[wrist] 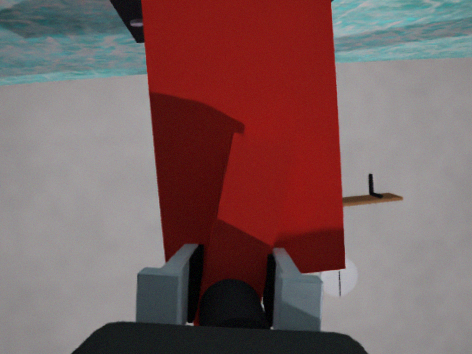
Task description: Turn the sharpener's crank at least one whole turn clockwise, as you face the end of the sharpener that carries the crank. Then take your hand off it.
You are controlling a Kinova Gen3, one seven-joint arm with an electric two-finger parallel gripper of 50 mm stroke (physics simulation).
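Frame: origin at the arm's base, x ahead, y left, z up, level; centimetres.
Seen in the pictures: gripper, fingertip midpoint: (233, 272).
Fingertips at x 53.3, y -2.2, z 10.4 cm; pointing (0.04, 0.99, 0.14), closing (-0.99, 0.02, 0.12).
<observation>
A point is followed by its place in that frame.
The sharpener's red body (285, 110) @[y -1.5, x 50.7, z 4.1 cm] fills the middle of the wrist view from the top edge down to the fingers. A dark part (127, 12) @[y 2.0, x 57.6, z -1.2 cm] shows behind its upper left edge. My gripper (233, 272) @[y -2.2, x 53.3, z 10.4 cm] is at the bottom centre, shut on the crank's black round knob (231, 302) @[y -6.6, x 53.1, z 9.9 cm], with one finger on each side of it. The knob's lower part is hidden by the dark gripper body. The rest of the crank is hidden or cannot be told apart. Shadows fall across the left and lower parts of the red face.
A teal mottled surface (65, 55) @[y 16.3, x 66.5, z -2.0 cm] spans the top of the view behind the sharpener. Beyond it is a plain grey surface (75, 175). A thin wooden shelf (357, 200) with a black bracket (371, 185) shows at the right. A white disc (348, 280) with a dark line is below it.
</observation>
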